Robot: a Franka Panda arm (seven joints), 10 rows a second.
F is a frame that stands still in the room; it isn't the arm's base.
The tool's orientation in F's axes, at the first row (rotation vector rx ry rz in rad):
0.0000, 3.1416, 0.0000
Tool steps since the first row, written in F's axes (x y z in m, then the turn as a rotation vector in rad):
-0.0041, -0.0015, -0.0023, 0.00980, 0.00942, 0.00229
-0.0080, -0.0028, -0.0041, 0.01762, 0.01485, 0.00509
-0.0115, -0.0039, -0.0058, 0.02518, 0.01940, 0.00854
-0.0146, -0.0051, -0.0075, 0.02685, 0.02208, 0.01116
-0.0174, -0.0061, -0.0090, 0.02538, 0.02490, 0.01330
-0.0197, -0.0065, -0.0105, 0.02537, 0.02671, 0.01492
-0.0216, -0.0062, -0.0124, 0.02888, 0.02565, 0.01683
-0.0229, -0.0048, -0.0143, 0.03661, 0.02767, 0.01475
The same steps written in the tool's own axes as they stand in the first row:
0.0041, -0.0015, 0.0023, -0.00980, 0.00942, -0.00229
0.0080, -0.0028, 0.0041, -0.01762, 0.01485, -0.00509
0.0115, -0.0039, 0.0058, -0.02518, 0.01940, -0.00854
0.0146, -0.0051, 0.0075, -0.02685, 0.02208, -0.01116
0.0174, -0.0061, 0.0090, -0.02538, 0.02490, -0.01330
0.0197, -0.0065, 0.0105, -0.02537, 0.02671, -0.01492
0.0216, -0.0062, 0.0124, -0.02888, 0.02565, -0.01683
0.0229, -0.0048, 0.0143, -0.03661, 0.02767, -0.01475

